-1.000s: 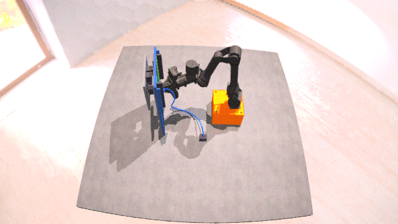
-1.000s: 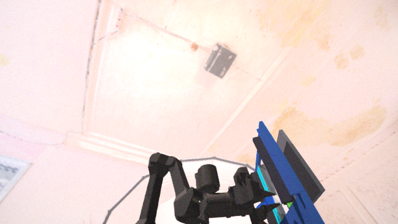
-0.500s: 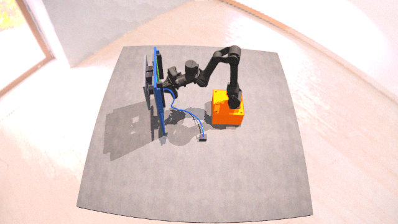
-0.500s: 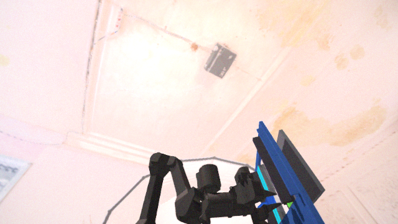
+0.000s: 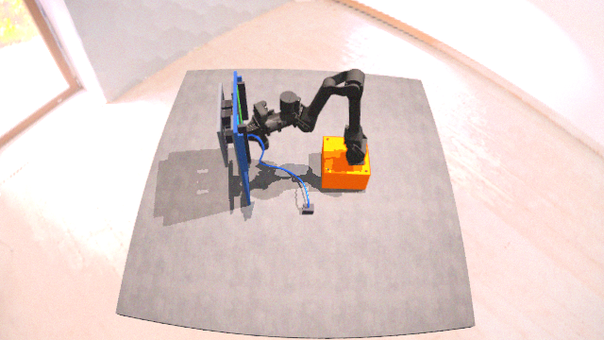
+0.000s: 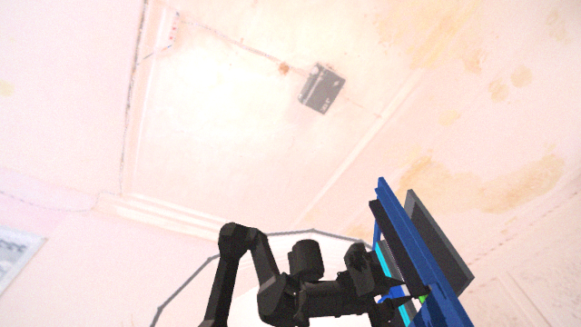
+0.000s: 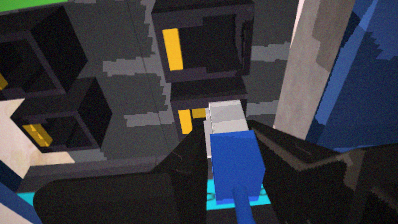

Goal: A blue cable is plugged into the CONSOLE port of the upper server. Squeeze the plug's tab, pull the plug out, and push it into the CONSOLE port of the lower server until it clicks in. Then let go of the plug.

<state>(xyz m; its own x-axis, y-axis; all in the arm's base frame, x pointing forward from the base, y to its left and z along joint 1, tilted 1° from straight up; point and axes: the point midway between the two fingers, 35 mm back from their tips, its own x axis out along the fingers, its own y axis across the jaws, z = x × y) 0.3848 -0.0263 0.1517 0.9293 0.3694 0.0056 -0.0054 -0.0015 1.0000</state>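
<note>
Right now my gripper tip is right at the cable plug. The rest, counted from my gripper tip: black block (240 mm below, 220 mm behind, 160 mm to the left).
</note>
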